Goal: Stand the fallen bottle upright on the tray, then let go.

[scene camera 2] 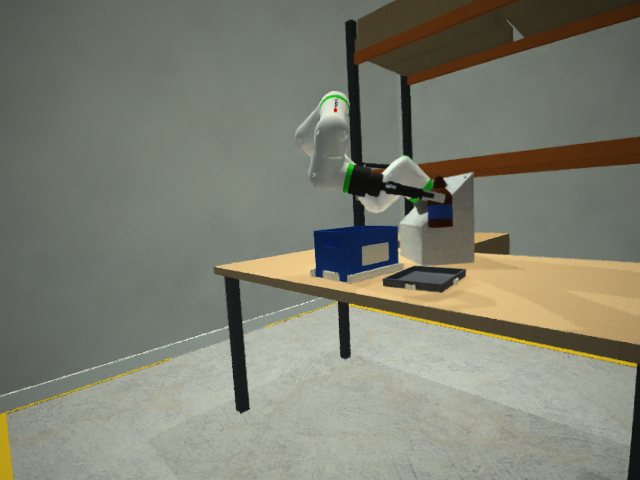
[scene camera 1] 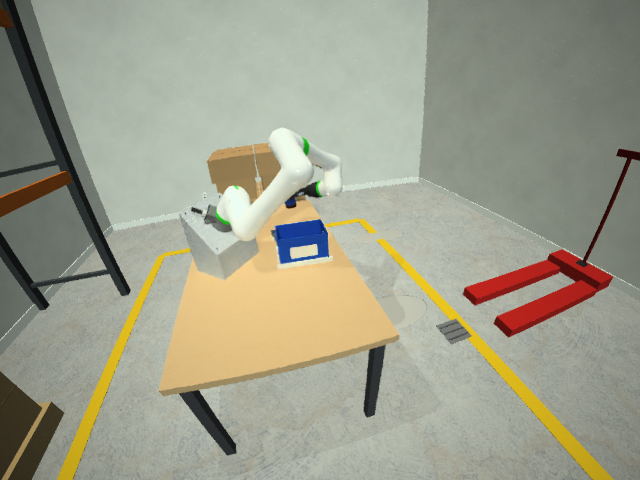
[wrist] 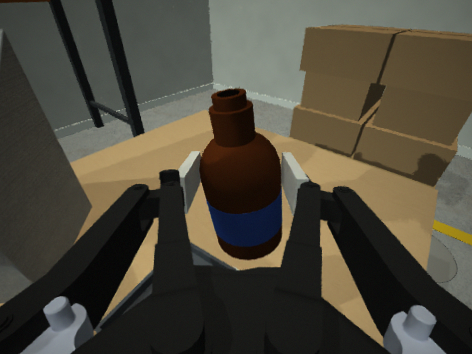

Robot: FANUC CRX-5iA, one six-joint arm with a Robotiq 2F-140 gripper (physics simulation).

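Places are measured from the arm's base along level axes (x ahead, y left, z up), in millimetres.
Pixels of known places: gripper, fingertip midpoint: (scene camera 2: 441, 199) (wrist: 240, 165); arm's base, link origin: (scene camera 1: 223, 221).
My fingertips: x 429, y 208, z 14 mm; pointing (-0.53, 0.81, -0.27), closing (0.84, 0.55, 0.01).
For each thing: its top centre in the pictures, then the offset to it from my fingertips. Level surfaces: height alone.
- brown bottle with a blue label, top centre: (wrist: 242, 91) (scene camera 2: 439, 176) (scene camera 1: 287, 184) 4 mm ahead, 5 mm right, 70 mm up
- shallow dark tray, top centre: (wrist: 203, 320) (scene camera 2: 425, 273) 18 mm back, 65 mm right, 245 mm down
- blue bin, top centre: (scene camera 2: 356, 228) (scene camera 1: 300, 229) 25 mm back, 344 mm right, 96 mm down
- table, surface height: 271 mm down
A brown bottle with a blue label (scene camera 1: 290, 203) (scene camera 2: 440, 212) (wrist: 242, 175) hangs in the air, about upright in scene camera 2, neck up. My gripper (scene camera 2: 439, 197) (wrist: 240, 165) is shut on the bottle, with its pale pads at either side of the upper body. The shallow dark tray (scene camera 2: 426, 277) (wrist: 211, 257) lies on the table well below the bottle's base; its edge shows under the gripper in the wrist view. Whether the base is directly over the tray I cannot tell. In scene camera 1 the blue bin hides most of the tray.
A blue bin (scene camera 1: 320, 242) (scene camera 2: 336, 258) stands beside the tray on the table (scene camera 1: 289, 320). The grey angled robot base block (scene camera 1: 219, 258) (scene camera 2: 461, 227) stands behind the tray in scene camera 2. Stacked cardboard boxes (scene camera 1: 232, 170) (wrist: 345, 50) stand beyond the table's end.
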